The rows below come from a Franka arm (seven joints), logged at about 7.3 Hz.
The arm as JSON. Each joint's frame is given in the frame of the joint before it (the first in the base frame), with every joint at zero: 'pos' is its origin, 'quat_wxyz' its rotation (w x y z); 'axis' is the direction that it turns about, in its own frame. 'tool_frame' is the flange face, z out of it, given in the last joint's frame.
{
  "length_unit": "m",
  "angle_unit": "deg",
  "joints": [
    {
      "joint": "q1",
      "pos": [
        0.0,
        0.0,
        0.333
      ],
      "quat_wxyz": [
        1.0,
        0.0,
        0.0,
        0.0
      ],
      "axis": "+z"
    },
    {
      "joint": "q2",
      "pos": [
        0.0,
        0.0,
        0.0
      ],
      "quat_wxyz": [
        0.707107,
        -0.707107,
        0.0,
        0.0
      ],
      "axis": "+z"
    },
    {
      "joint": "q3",
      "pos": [
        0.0,
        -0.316,
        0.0
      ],
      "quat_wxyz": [
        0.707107,
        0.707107,
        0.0,
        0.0
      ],
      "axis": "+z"
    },
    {
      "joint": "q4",
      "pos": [
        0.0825,
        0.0,
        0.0
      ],
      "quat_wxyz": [
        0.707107,
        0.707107,
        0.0,
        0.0
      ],
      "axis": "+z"
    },
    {
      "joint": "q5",
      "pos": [
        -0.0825,
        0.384,
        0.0
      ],
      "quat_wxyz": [
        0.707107,
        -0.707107,
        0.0,
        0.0
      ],
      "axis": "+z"
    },
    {
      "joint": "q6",
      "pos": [
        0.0,
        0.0,
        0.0
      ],
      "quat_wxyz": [
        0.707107,
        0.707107,
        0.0,
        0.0
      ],
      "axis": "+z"
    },
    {
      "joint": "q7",
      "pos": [
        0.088,
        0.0,
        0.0
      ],
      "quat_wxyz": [
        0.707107,
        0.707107,
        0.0,
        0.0
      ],
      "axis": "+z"
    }
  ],
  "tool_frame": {
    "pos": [
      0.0,
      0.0,
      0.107
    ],
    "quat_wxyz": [
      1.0,
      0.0,
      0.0,
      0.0
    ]
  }
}
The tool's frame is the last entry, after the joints.
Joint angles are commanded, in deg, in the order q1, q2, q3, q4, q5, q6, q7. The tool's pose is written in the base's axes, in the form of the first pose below.
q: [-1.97, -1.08, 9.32, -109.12, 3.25, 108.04, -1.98]
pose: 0.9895 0.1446 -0.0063 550.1; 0.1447 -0.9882 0.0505 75.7; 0.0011 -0.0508 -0.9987 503.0; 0 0 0 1
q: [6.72, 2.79, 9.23, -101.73, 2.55, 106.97, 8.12]
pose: 0.9918 0.1247 0.0281 559.7; 0.1228 -0.9906 0.0604 161.8; 0.0354 -0.0564 -0.9978 525.5; 0 0 0 1
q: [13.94, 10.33, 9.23, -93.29, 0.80, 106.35, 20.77]
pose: 0.9989 0.0358 0.0295 575.1; 0.0341 -0.9977 0.0583 239.8; 0.0315 -0.0572 -0.9979 517.5; 0 0 0 1
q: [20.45, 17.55, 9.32, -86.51, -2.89, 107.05, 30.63]
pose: 0.9988 -0.0097 0.0488 580.6; -0.0111 -0.9995 0.0280 312.8; 0.0485 -0.0286 -0.9984 496.1; 0 0 0 1
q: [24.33, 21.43, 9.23, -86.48, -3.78, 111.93, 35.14]
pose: 0.9978 -0.0171 0.0645 575.3; -0.0196 -0.9991 0.0386 358.6; 0.0638 -0.0397 -0.9972 459.5; 0 0 0 1
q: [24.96, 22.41, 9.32, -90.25, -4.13, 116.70, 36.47]
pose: 0.9977 -0.0214 0.0648 570.0; -0.0240 -0.9989 0.0397 366.9; 0.0639 -0.0412 -0.9971 424.2; 0 0 0 1
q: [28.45, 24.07, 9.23, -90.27, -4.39, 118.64, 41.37]
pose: 0.9968 -0.0451 0.0658 552.0; -0.0483 -0.9977 0.0469 403.2; 0.0636 -0.0500 -0.9967 407.7; 0 0 0 1
